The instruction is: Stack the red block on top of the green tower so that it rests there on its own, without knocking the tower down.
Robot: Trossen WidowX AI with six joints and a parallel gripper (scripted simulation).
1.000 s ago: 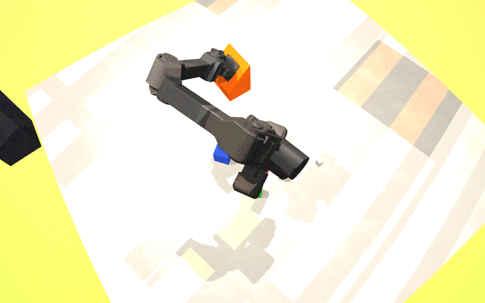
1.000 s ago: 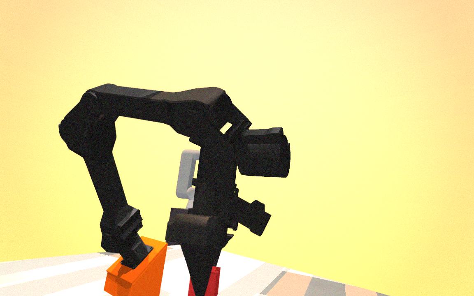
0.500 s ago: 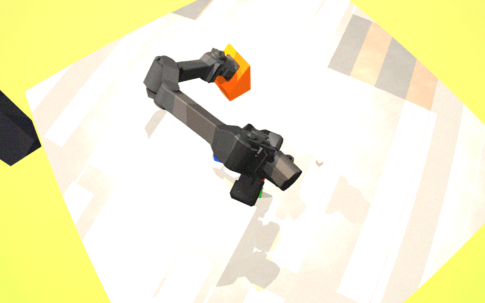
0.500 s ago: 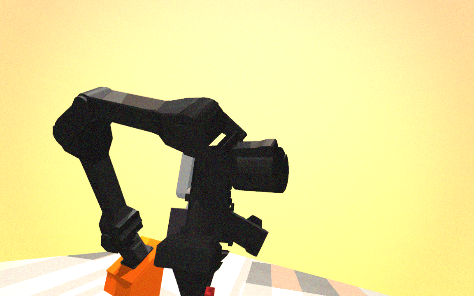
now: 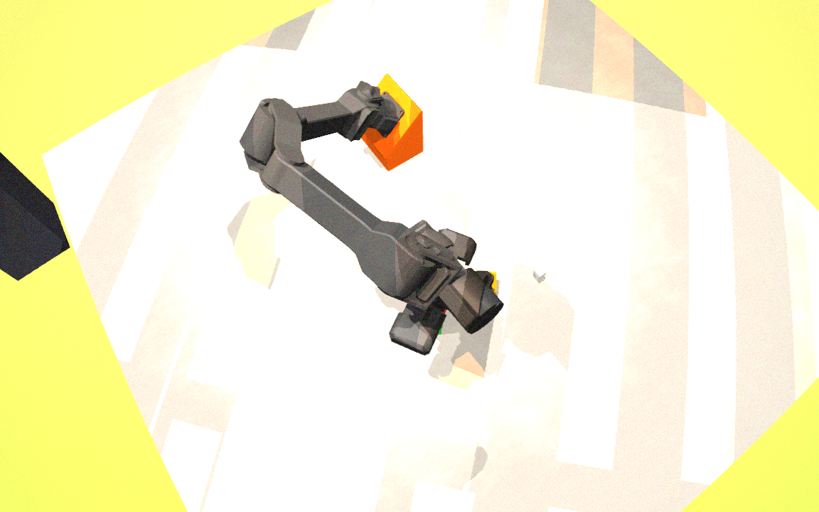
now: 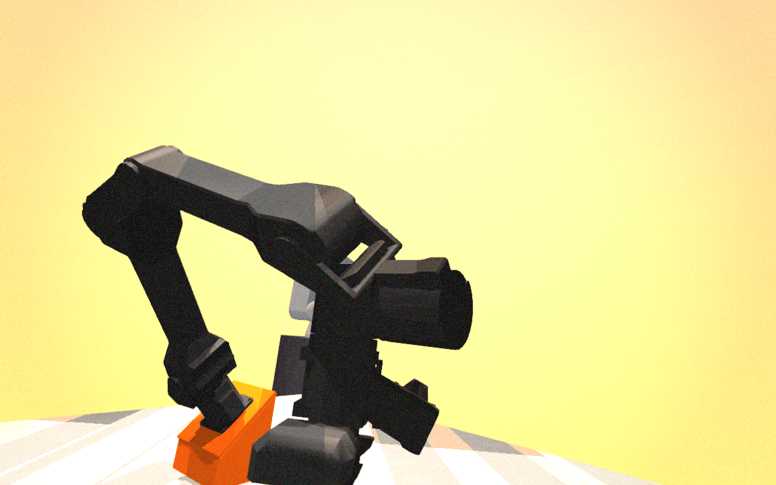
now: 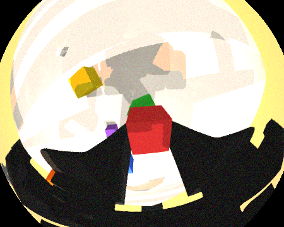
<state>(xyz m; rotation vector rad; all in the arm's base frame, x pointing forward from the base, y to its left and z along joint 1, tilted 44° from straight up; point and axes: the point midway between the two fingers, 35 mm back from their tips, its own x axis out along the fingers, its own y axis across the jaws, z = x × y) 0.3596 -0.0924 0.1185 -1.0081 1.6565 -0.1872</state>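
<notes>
My gripper tip is 10 mm below the red block. Also, from my gripper tip: blue cube (150 mm behind, 50 mm below, 10 mm to the right); yellow cube (110 mm to the left, 60 mm below); small purple cube (80 mm behind, 60 mm below, 30 mm to the left).
</notes>
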